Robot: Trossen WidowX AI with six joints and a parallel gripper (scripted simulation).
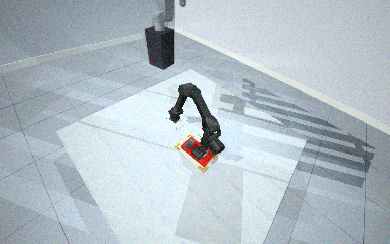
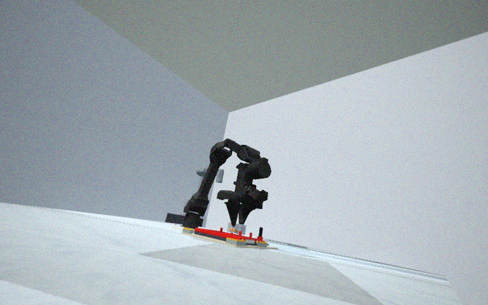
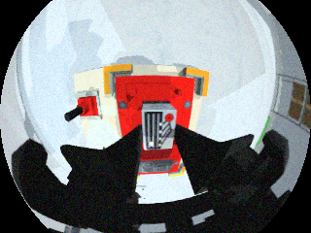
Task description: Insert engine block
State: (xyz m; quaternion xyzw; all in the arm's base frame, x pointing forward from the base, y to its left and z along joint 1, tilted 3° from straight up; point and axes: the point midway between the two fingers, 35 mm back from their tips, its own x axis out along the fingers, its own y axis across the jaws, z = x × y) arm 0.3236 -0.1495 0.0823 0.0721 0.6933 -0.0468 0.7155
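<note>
The grey engine block lies 1 cm below my gripper tip.
</note>
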